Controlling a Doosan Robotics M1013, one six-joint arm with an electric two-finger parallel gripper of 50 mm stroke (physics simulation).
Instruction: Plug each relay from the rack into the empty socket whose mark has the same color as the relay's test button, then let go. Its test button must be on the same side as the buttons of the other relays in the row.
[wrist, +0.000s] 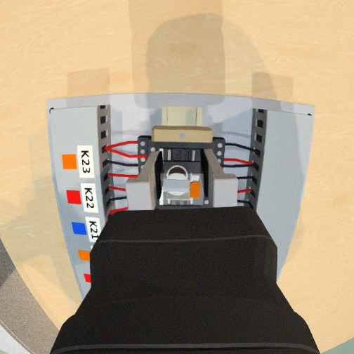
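My gripper (181, 164) is shut on a relay with a clear case (175, 189) over the socket row. Its orange test button (195, 190) is on the right side of its top in the wrist view. The dark sockets (144, 145) show around the relay and the fingers; the near ones are hidden by the gripper body. Whether the relay is fully seated cannot be told. On the left are an orange mark (69, 161) by K23, a red mark (74, 197) by K22 and a blue mark (79, 228) by K21. The rack and other relays do not show.
A beige end block (182, 134) stands at the far end of the row. Slotted wire ducts (103, 134) (260, 134) flank the sockets, with red and black wires (123, 145) running between. The grey panel (287, 165) lies on a wooden table (300, 45).
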